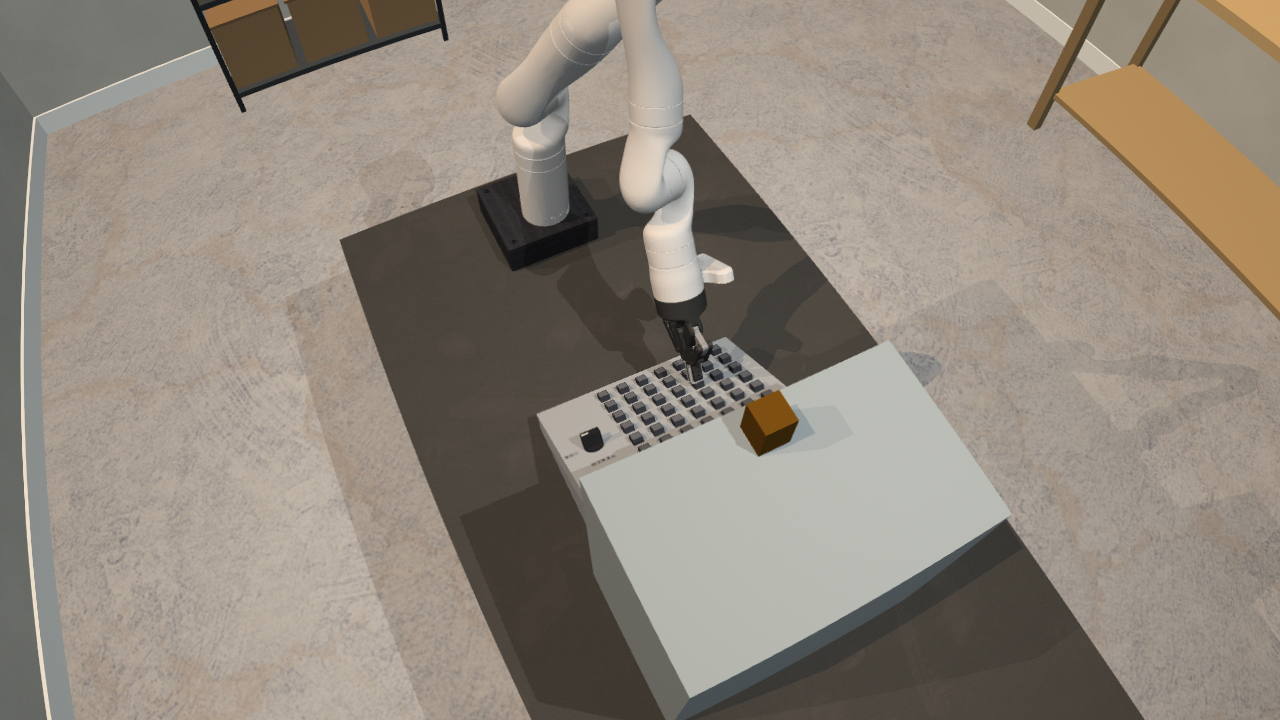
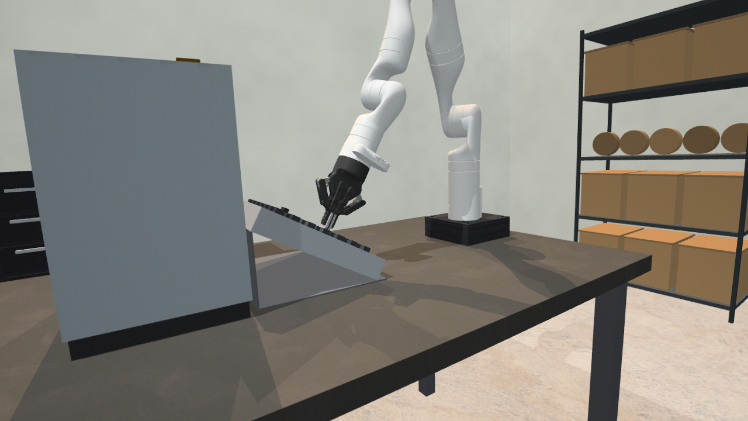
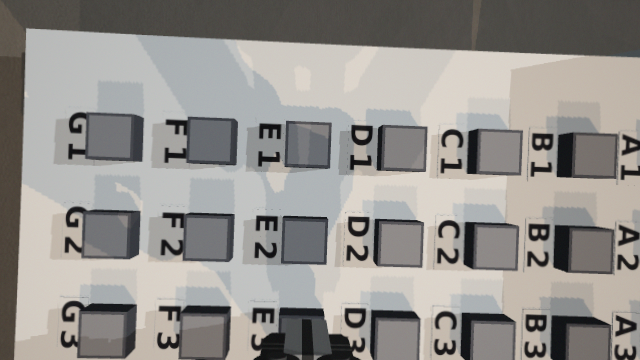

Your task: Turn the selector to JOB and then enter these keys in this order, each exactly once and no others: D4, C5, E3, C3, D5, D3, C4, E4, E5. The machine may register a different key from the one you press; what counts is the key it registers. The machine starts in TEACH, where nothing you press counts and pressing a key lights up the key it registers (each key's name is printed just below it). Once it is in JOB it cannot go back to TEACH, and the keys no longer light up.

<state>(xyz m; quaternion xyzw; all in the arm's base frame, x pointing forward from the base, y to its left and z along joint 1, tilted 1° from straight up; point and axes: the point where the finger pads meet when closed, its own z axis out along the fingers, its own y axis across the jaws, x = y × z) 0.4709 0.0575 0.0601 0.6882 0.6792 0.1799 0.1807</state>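
Now: the key E2 4 cm to the left of my hand, 2 cm below it and 1 cm ahead of it. From my hand the other things lie so: key E1: 7 cm to the left, 2 cm below, 1 cm ahead; then key D1: 7 cm to the left, 4 cm ahead, 1 cm below; then sloped keypad panel: 8 cm to the right, 6 cm ahead, 4 cm below.
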